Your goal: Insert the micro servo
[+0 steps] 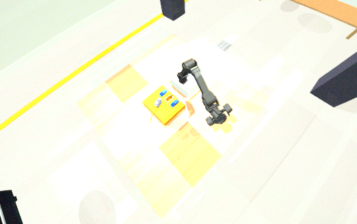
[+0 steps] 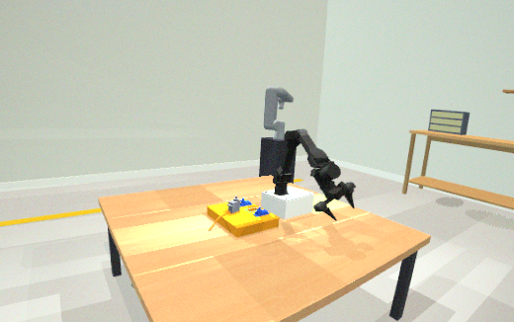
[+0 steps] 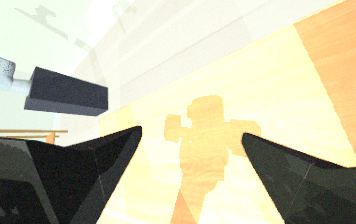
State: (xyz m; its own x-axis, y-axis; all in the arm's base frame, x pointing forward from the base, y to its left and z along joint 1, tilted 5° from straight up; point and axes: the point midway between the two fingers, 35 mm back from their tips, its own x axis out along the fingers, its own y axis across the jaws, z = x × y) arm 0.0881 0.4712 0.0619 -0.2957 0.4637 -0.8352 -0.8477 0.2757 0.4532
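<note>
The deck lies 22 cm ahead of my gripper tip, 48 cm to the right of it and 14 cm below it.
</note>
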